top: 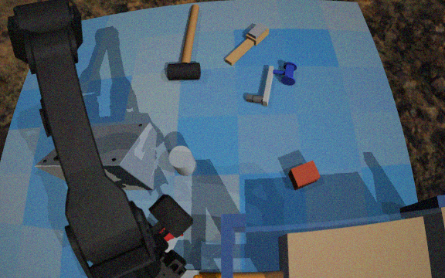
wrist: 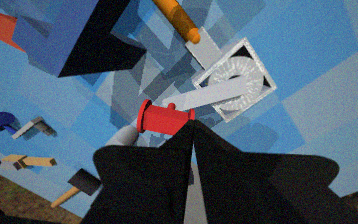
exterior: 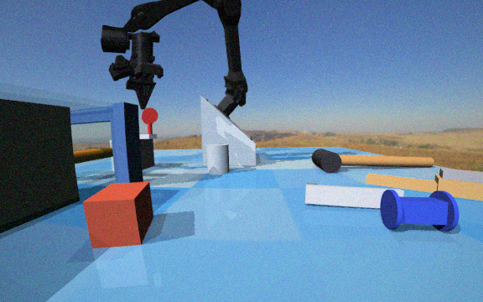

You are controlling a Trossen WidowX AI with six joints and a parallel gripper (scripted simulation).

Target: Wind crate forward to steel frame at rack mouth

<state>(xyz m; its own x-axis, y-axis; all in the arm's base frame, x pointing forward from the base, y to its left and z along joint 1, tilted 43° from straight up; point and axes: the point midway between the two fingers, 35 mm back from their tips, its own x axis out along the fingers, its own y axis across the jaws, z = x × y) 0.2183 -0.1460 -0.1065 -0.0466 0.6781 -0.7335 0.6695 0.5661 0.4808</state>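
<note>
My gripper tip is now 40 mm above the red grip, 30 mm to the right of it and 10 mm short of it. Also, from my gripper tip: crank with blue grip 450 mm to the left, 240 mm ahead, 160 mm below; then frame 130 mm ahead, 60 mm to the right, 60 mm below; then winch 140 mm below, 70 mm to the right, 40 mm behind.
</note>
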